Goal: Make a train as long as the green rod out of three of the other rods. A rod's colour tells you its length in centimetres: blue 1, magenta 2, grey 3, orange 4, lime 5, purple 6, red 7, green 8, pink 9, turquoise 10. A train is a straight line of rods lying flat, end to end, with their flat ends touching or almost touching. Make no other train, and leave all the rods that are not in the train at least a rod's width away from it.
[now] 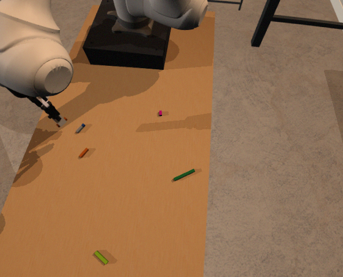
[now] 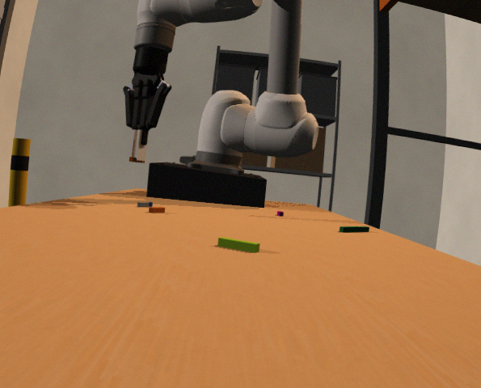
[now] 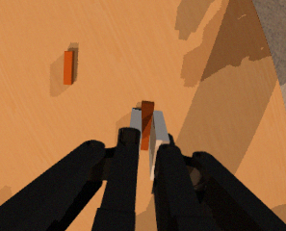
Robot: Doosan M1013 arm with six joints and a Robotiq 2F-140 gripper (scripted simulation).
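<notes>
Now: the grey rod 130 mm below my hand, 20 mm to the left of it and 20 mm behind it. Round my hand: magenta rod: 330 mm to the left, 140 mm behind, 130 mm below; blue rod: 130 mm below, 40 mm behind, 30 mm to the left; lime rod: 400 mm ahead, 230 mm to the left, 130 mm below.
</notes>
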